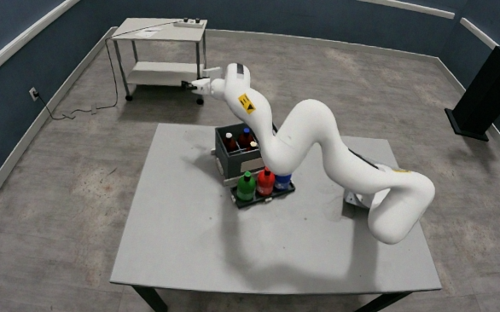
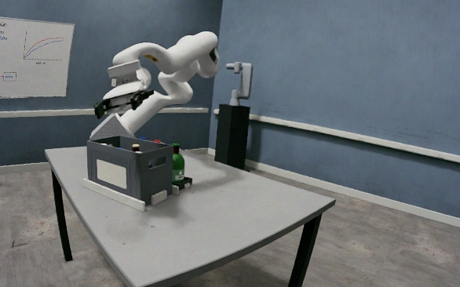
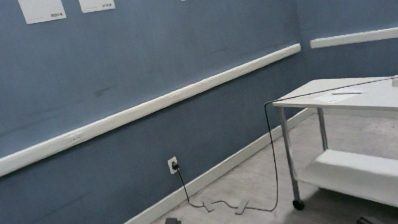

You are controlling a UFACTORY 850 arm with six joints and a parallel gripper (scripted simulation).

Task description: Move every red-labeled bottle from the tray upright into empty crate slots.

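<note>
Now: the red-labeled bottle 41 cm behind my hand, 27 cm to the left of it and 23 cm below it. Also, from my hand: grey crate: 31 cm behind, 11 cm to the left, 23 cm below; green bottle: 34 cm behind, 32 cm to the left, 23 cm below; black tray: 41 cm behind, 27 cm to the left, 31 cm below.
</note>
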